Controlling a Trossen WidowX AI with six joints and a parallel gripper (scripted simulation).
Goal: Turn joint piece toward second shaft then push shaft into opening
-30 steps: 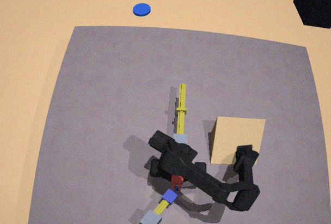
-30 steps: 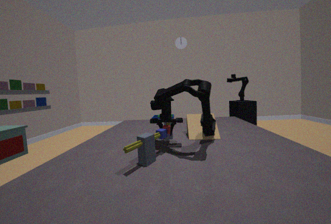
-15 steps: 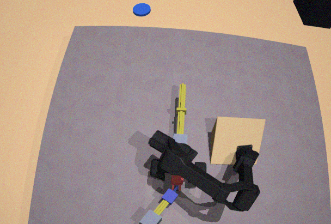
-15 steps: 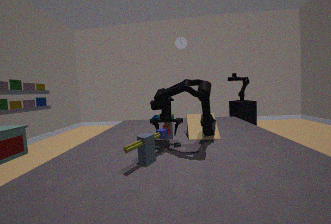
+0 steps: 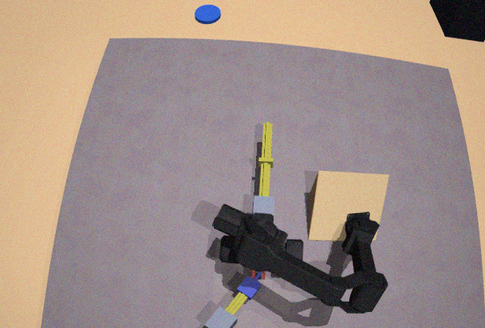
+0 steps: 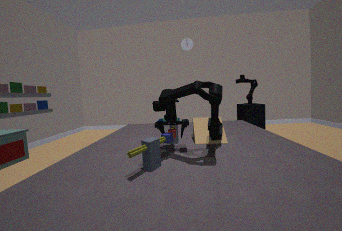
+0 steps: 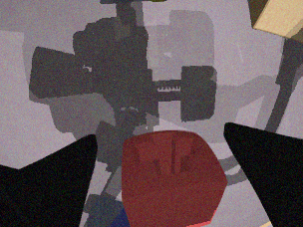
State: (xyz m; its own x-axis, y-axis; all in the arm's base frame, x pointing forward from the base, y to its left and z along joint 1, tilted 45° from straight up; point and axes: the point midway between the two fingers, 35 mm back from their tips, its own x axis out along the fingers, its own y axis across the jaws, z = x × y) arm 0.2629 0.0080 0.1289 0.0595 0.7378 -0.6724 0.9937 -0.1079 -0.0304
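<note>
Now: the red joint piece 1 cm ahead of my gripper tip, 1 cm to the left of it and 3 cm above it.
</note>
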